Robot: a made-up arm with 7 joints. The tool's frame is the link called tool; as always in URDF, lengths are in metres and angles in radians.
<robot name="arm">
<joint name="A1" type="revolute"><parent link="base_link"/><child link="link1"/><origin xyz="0 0 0.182" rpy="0 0 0"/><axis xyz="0 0 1"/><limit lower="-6.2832" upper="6.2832" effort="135" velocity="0.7"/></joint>
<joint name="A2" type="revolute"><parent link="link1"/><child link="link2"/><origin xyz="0 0 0" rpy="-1.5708 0 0"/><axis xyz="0 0 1"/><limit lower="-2.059" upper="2.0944" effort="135" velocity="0.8"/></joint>
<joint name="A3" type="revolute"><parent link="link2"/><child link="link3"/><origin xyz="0 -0.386 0" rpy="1.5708 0 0"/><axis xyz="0 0 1"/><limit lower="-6.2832" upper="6.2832" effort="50" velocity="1.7"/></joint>
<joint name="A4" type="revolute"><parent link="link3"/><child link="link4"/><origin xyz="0.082 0 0" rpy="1.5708 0 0"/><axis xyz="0 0 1"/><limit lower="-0.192" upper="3.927" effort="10" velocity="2.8"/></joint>
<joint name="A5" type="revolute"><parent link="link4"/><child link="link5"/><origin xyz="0.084 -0.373 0" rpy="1.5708 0 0"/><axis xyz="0 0 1"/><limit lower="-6.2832" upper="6.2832" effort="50" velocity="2.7"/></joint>
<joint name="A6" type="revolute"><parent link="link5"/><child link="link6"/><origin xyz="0 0 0" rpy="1.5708 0 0"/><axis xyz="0 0 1"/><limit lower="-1.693" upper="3.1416" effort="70" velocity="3.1"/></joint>
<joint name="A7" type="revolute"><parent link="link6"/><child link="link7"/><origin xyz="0.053 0.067 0" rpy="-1.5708 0 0"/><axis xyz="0 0 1"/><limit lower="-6.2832" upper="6.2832" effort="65" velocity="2.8"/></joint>
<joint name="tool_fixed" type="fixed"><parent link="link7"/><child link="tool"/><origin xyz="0 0 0" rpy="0 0 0"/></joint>
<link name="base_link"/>
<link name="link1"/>
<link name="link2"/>
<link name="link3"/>
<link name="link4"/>
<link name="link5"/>
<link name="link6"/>
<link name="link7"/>
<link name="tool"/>
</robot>
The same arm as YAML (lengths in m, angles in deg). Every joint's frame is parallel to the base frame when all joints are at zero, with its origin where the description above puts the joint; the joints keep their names.
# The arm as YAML. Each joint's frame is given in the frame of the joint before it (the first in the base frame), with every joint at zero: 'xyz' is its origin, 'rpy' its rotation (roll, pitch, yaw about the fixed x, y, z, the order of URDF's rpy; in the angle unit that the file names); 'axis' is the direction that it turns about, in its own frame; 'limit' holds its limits. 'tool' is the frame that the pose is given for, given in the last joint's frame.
units:
  length: m
  angle: deg
joints:
  - name: A1
    type: revolute
    origin:
      xyz: [0.0, 0.0, 0.182]
      rpy: [0.0, 0.0, 0.0]
    axis: "+z"
    limit:
      lower: -360.0
      upper: 360.0
  - name: A2
    type: revolute
    origin:
      xyz: [0.0, 0.0, 0.0]
      rpy: [0.0, 0.0, 0.0]
    axis: "+y"
    limit:
      lower: -117.97
      upper: 120.0
  - name: A3
    type: revolute
    origin:
      xyz: [0.0, 0.0, 0.386]
      rpy: [0.0, 0.0, 0.0]
    axis: "+z"
    limit:
      lower: -360.0
      upper: 360.0
  - name: A4
    type: revolute
    origin:
      xyz: [0.082, 0.0, 0.0]
      rpy: [0.0, 0.0, 0.0]
    axis: "-y"
    limit:
      lower: -11.0
      upper: 225.0
  - name: A5
    type: revolute
    origin:
      xyz: [0.084, 0.0, -0.373]
      rpy: [0.0, 0.0, 0.0]
    axis: "-z"
    limit:
      lower: -360.0
      upper: 360.0
  - name: A6
    type: revolute
    origin:
      xyz: [0.0, 0.0, 0.0]
      rpy: [0.0, 0.0, 0.0]
    axis: "+y"
    limit:
      lower: -97.0
      upper: 180.0
  - name: A7
    type: revolute
    origin:
      xyz: [0.053, 0.0, -0.067]
      rpy: [0.0, 0.0, 0.0]
    axis: "-z"
    limit:
      lower: -360.0
      upper: 360.0
tool:
  origin:
    xyz: [0.0, 0.0, 0.0]
    rpy: [-180.0, 0.0, 0.0]

